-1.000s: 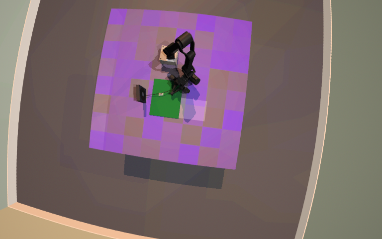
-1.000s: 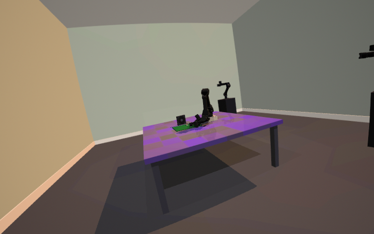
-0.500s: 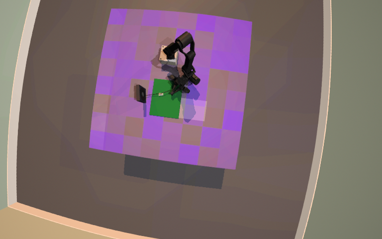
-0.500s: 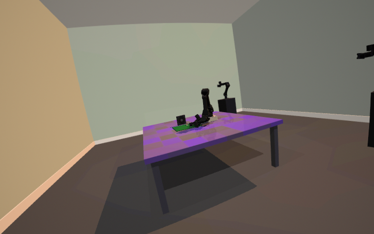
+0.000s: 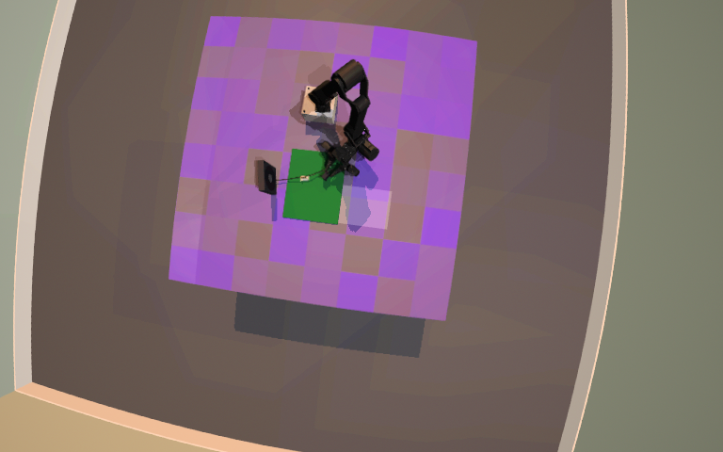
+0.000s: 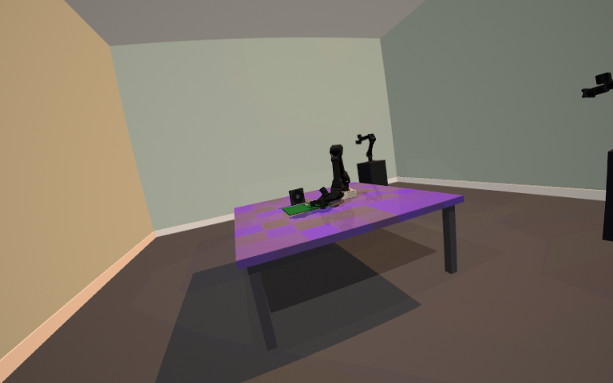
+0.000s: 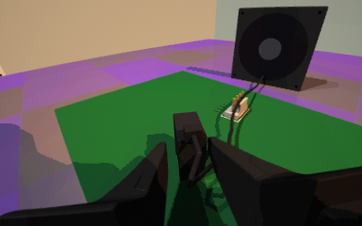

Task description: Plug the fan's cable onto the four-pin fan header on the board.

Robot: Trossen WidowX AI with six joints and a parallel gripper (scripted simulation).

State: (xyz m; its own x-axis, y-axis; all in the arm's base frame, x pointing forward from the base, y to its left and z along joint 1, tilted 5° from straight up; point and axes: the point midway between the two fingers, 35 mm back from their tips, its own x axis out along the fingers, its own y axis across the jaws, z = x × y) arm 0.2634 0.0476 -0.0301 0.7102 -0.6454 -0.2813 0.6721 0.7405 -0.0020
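The dark fan plug is 10 mm to the right of my gripper tip and 10 mm below it. From my gripper tip the other things lie so: fan: 240 mm to the right, 30 mm above, 20 mm ahead; then green board: 60 mm to the right, 50 mm below, 40 mm ahead; then fan header: 110 mm to the right, 30 mm below, 10 mm ahead.
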